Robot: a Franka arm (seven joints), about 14 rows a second.
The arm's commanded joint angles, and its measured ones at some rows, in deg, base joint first. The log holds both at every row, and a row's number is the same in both.
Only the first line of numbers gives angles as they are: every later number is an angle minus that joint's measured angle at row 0.
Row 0, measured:
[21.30, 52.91, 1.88, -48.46, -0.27, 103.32, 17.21]
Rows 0 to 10, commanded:
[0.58, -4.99, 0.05, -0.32, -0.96, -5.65, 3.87]
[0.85, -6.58, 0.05, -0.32, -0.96, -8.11, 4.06]
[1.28, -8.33, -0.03, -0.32, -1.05, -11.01, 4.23]
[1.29, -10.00, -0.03, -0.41, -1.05, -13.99, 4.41]
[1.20, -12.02, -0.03, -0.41, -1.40, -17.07, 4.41]
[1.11, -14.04, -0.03, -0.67, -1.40, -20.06, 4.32]
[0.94, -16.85, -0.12, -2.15, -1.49, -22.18, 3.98]
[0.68, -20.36, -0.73, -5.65, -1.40, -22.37, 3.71]
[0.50, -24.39, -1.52, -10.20, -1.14, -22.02, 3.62]
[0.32, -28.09, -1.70, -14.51, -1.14, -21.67, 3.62]
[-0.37, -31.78, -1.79, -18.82, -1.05, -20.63, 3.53]
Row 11, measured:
[0.25, -21.91, -1.28, -5.55, -0.53, -22.84, 2.74]
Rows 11 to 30, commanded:
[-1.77, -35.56, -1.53, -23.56, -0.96, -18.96, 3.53]
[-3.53, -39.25, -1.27, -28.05, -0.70, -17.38, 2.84]
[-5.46, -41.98, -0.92, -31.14, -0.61, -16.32, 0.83]
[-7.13, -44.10, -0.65, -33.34, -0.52, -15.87, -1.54]
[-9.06, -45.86, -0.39, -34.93, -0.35, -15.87, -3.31]
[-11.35, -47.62, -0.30, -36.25, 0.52, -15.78, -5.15]
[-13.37, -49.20, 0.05, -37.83, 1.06, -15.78, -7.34]
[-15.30, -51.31, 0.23, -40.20, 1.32, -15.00, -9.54]
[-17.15, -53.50, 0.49, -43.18, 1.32, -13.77, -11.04]
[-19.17, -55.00, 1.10, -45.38, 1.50, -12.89, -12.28]
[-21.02, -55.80, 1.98, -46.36, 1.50, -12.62, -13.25]
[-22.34, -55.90, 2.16, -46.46, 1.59, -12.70, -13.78]
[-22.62, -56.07, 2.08, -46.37, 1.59, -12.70, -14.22]
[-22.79, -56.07, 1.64, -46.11, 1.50, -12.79, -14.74]
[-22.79, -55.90, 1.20, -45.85, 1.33, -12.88, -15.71]
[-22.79, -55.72, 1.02, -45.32, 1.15, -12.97, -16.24]
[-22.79, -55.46, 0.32, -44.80, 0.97, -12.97, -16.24]
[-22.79, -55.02, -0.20, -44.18, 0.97, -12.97, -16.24]
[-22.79, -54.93, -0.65, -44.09, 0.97, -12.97, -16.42]
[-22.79, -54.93, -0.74, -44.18, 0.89, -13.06, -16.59]
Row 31, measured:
[-22.42, -54.46, -0.27, -44.09, 0.50, -13.41, -14.72]
